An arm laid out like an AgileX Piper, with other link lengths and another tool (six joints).
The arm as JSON. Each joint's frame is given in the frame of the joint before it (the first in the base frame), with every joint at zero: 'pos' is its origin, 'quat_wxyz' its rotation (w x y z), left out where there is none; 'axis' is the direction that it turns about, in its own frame. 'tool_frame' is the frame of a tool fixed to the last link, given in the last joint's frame.
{
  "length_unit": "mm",
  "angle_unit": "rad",
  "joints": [
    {
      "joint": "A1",
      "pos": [
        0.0,
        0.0,
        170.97
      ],
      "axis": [
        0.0,
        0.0,
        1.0
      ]
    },
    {
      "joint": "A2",
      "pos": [
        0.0,
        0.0,
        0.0
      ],
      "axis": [
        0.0,
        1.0,
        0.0
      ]
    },
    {
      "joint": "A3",
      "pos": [
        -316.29,
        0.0,
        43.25
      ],
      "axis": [
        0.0,
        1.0,
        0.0
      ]
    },
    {
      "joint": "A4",
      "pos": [
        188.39,
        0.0,
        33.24
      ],
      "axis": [
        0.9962,
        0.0,
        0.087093
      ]
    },
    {
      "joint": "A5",
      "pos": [
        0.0,
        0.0,
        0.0
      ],
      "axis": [
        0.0,
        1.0,
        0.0
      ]
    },
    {
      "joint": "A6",
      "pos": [
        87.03,
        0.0,
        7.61
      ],
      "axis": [
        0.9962,
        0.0,
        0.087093
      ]
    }
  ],
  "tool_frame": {
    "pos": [
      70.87,
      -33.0,
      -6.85
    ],
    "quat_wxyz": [
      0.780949,
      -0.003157,
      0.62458,
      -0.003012
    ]
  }
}
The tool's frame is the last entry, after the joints.
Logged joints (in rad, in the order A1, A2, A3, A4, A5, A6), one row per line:
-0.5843 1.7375 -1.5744 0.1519 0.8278 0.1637
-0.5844 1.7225 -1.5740 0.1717 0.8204 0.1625
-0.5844 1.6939 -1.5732 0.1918 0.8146 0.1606
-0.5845 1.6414 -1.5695 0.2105 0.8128 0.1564
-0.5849 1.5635 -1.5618 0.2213 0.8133 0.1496
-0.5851 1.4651 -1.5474 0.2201 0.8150 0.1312
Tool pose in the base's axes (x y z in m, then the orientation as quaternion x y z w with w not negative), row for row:
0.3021 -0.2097 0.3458 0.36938 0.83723 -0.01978 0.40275
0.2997 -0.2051 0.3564 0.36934 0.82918 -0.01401 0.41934
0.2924 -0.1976 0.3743 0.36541 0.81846 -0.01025 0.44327
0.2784 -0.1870 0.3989 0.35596 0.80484 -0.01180 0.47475
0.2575 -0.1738 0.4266 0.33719 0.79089 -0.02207 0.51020
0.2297 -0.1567 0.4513 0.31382 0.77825 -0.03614 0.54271
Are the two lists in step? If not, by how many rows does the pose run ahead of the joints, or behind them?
The pose runs 1 row ahead of the joints: the pose in row i belongs to the joints in row i + 1.
